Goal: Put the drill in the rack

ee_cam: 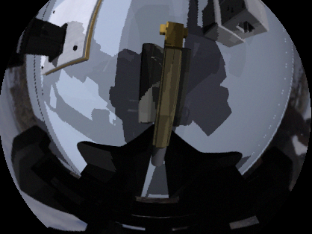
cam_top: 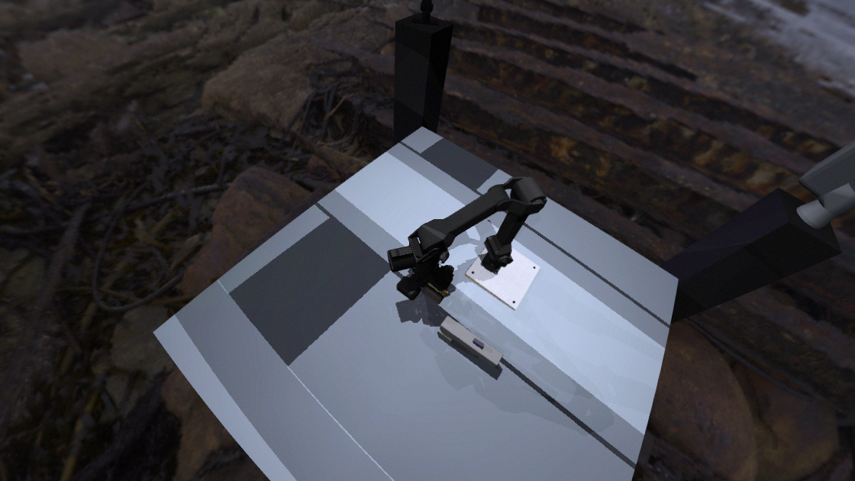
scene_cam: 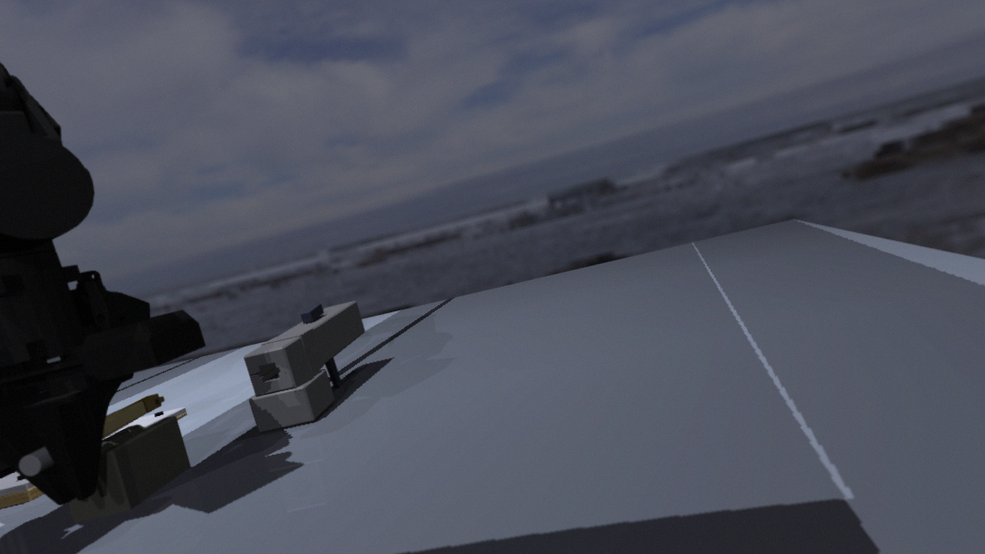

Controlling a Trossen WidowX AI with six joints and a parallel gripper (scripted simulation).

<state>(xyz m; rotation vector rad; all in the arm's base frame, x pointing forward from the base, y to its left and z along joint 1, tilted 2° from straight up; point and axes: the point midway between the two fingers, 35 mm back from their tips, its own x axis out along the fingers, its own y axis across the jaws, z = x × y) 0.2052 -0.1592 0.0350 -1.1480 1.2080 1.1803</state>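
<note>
The drill is 40 mm to the left of my gripper tip and 30 mm above it. Also, from my gripper tip: grey fixture block (80 mm ahead, 210 mm to the left, 30 mm above); rack (50 mm to the left); dark key (90 mm ahead, 240 mm to the left, 30 mm above).
</note>
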